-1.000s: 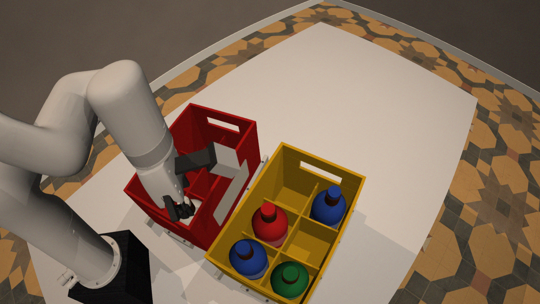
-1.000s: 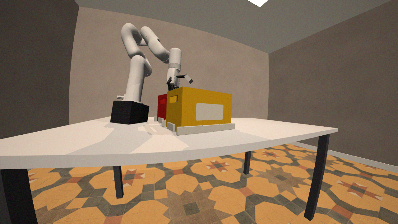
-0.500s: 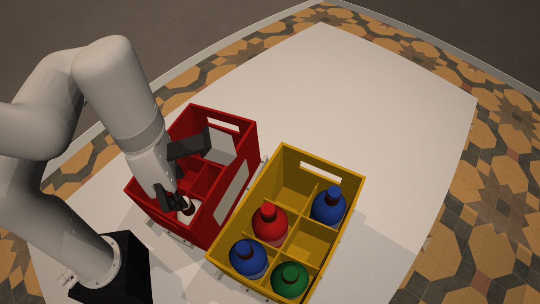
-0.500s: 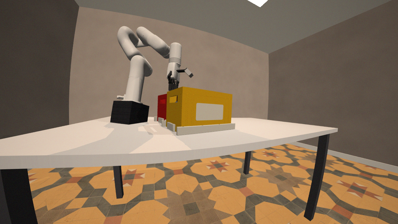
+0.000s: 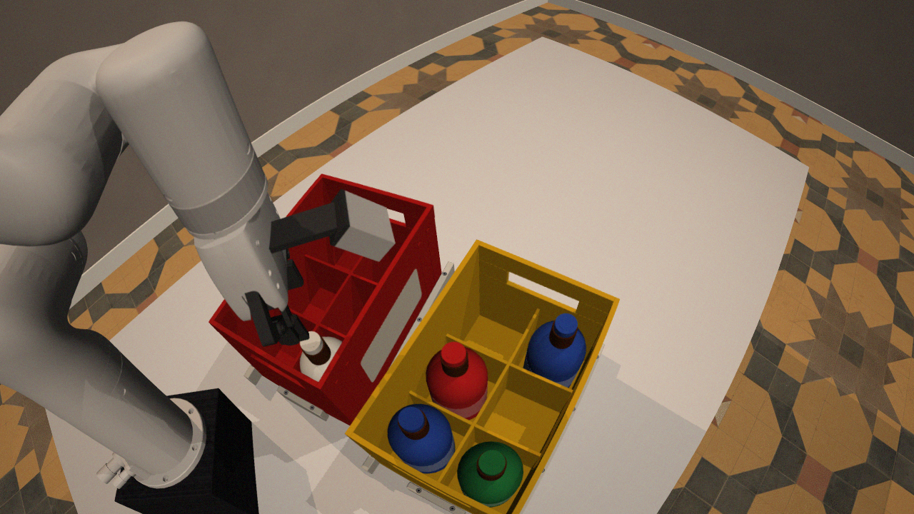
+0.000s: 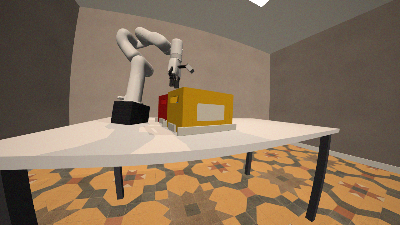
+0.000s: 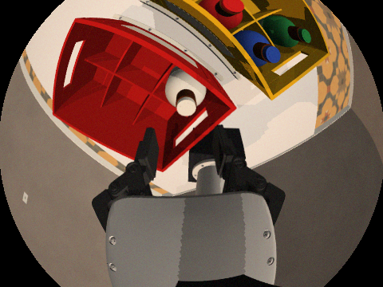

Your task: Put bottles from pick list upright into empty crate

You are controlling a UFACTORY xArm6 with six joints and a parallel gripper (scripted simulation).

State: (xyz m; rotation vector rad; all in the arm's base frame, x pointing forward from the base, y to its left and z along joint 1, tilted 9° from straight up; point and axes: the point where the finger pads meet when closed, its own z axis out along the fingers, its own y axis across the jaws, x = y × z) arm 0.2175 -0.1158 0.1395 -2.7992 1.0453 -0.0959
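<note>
The yellow crate lies 8 cm ahead of my hand, 19 cm to the right of it and 16 cm below it. Round my hand: red crate (8 cm ahead, 6 cm to the left, 16 cm below); then white bottle (15 cm below); then red bottle (8 cm ahead, 14 cm to the right, 15 cm below).
</note>
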